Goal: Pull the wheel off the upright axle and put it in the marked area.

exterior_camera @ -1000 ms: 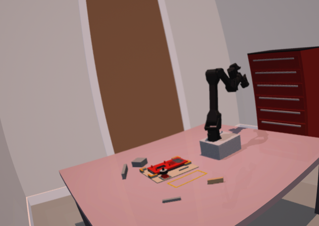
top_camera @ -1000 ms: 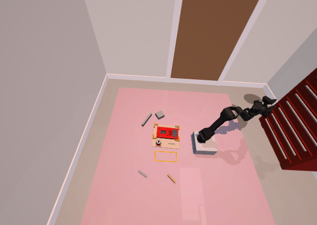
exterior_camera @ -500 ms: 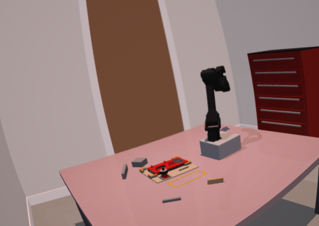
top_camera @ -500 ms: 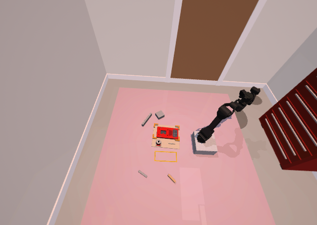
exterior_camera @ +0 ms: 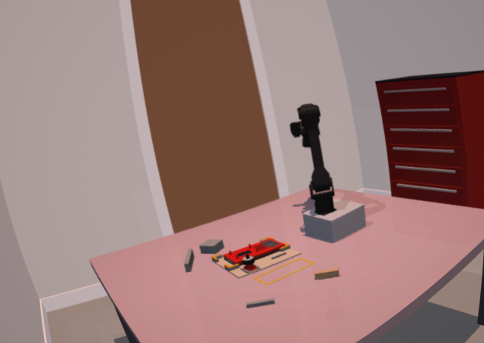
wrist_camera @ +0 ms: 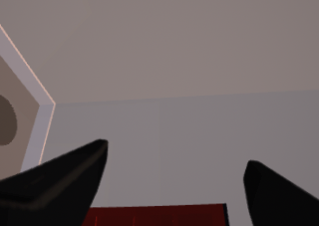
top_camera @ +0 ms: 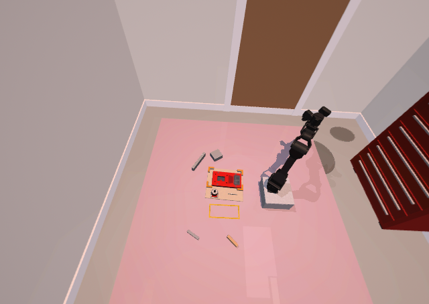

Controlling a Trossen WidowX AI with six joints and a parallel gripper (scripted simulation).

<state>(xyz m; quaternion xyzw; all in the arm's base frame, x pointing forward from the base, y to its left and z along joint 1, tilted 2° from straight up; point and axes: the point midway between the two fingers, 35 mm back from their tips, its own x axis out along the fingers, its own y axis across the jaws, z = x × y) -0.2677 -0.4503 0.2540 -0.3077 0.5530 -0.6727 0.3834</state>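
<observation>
The dark wheel is 640 mm ahead of my gripper tip, 530 mm to the left of it and 320 mm below it. Round my gripper tip: grey bar 740 mm ahead, 790 mm to the left, 350 mm below; tan bar 510 mm ahead, 800 mm to the left, 350 mm below.
</observation>
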